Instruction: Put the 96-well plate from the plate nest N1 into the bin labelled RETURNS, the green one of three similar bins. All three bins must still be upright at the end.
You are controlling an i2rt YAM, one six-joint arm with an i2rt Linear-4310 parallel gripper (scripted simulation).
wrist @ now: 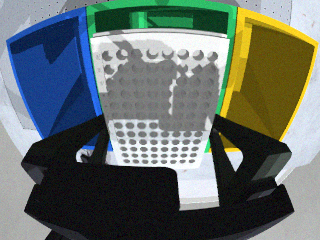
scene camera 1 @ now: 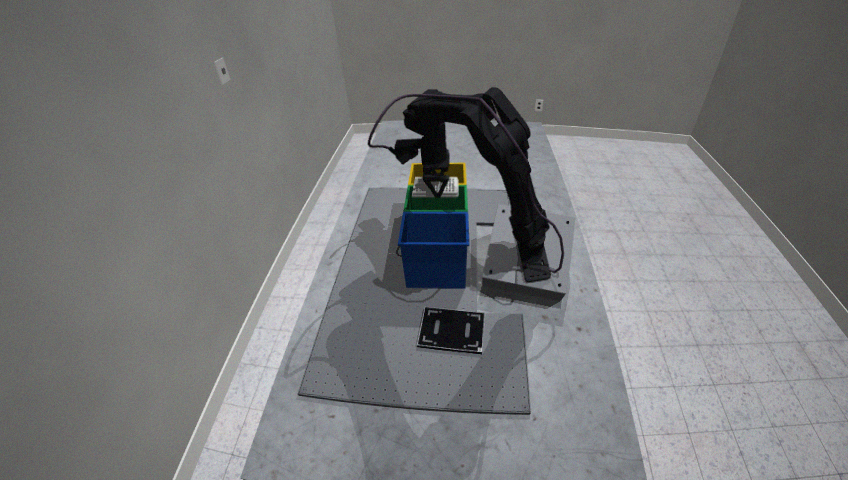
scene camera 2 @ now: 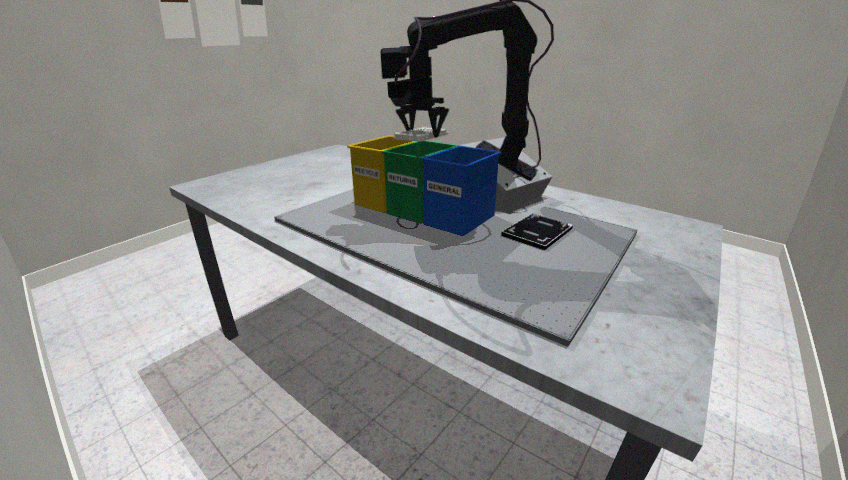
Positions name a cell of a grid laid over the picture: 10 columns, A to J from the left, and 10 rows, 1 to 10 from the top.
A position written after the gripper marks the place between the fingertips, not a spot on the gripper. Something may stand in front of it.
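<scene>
There's a white 96-well plate (wrist: F7), and there's a green bin (scene camera 2: E4), which you also get in the other scene view as the green bin (scene camera 1: E5). As for the gripper (scene camera 2: E3), that's the gripper (wrist: E5) as well.
</scene>
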